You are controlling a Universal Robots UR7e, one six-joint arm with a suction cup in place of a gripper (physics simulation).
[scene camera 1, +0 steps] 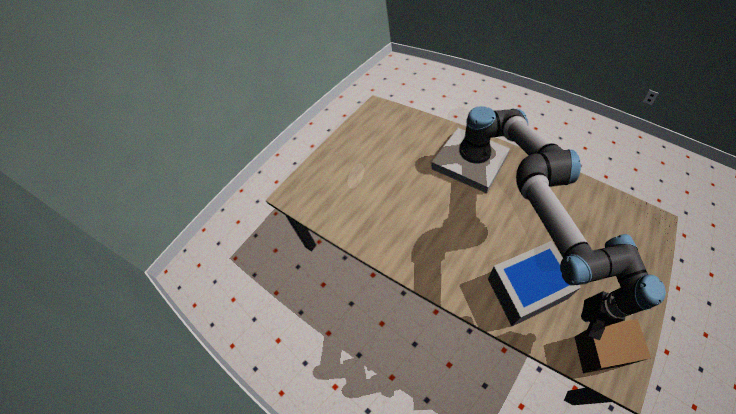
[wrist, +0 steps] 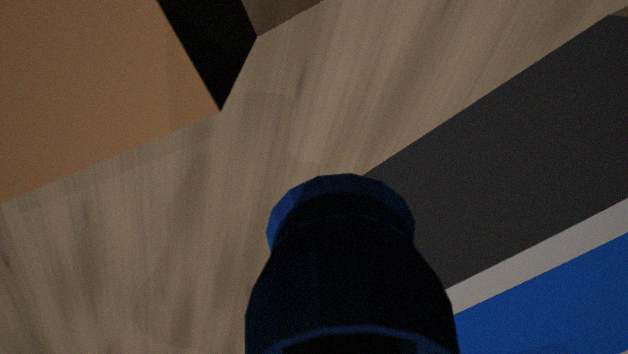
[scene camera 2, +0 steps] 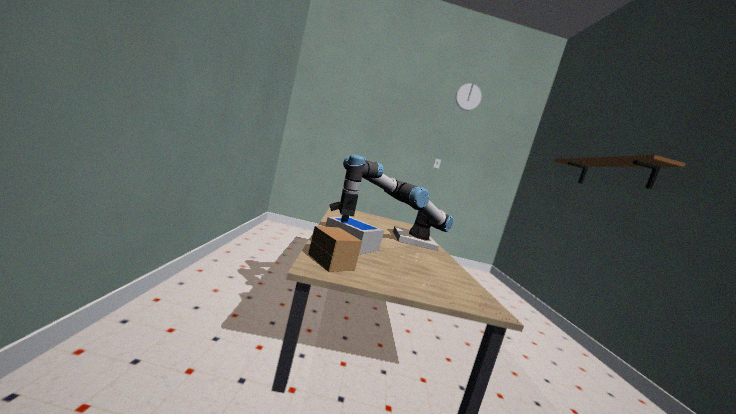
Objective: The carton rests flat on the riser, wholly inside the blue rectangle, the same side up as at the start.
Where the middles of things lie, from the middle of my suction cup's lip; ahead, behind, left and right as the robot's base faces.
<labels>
Now: the brown carton (scene camera 1: 622,343) 14 cm to the left of my suction cup, 10 cm below it and 4 cm ahead of it. Round my suction cup: grey riser (scene camera 2: 371,236) (18 cm to the right, 11 cm behind, 10 cm below).
</labels>
